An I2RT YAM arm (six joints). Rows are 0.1 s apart.
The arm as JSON. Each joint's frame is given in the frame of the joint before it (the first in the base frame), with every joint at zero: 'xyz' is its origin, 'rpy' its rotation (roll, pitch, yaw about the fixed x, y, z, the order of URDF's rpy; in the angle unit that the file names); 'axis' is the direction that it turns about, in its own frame. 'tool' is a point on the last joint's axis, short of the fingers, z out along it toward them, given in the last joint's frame.
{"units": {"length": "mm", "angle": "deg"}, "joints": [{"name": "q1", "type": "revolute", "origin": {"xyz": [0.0, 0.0, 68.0], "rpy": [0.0, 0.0, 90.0]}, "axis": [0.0, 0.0, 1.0]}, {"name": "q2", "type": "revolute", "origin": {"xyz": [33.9, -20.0, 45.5], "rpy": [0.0, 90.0, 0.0]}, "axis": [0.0, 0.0, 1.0]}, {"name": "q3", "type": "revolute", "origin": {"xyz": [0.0, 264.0, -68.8], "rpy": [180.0, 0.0, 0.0]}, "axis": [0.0, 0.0, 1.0]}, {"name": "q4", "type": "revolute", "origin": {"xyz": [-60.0, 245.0, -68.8], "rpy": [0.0, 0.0, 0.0]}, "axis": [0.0, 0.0, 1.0]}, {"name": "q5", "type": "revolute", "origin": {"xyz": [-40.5, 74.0, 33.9], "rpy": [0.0, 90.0, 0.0]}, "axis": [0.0, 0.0, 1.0]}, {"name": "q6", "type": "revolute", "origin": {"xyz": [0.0, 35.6, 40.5], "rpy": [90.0, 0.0, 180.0]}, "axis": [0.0, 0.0, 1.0]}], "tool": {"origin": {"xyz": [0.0, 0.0, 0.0], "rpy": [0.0, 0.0, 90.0]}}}
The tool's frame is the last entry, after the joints.
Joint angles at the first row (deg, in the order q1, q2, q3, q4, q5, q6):
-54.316, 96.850, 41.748, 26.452, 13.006, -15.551
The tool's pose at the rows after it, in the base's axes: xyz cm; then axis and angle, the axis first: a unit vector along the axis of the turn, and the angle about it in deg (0 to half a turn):
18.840 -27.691 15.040 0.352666 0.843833 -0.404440 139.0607
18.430 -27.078 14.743 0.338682 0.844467 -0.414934 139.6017
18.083 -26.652 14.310 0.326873 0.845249 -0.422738 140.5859
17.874 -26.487 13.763 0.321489 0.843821 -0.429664 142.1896
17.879 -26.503 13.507 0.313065 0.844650 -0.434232 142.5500
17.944 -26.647 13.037 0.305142 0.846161 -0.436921 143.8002
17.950 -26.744 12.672 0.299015 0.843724 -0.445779 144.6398
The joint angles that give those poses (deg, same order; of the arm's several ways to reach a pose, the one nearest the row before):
-54.317, 97.733, 40.872, 28.032, 13.797, -17.135
-54.228, 96.949, 38.678, 30.056, 14.237, -19.067
-54.229, 96.767, 37.005, 31.640, 14.765, -20.826
-54.229, 97.377, 36.124, 32.692, 15.990, -22.058
-54.228, 97.997, 35.861, 33.829, 16.083, -23.200
-54.229, 99.222, 36.036, 34.362, 16.609, -24.431
-54.228, 100.279, 35.862, 35.941, 17.488, -25.661

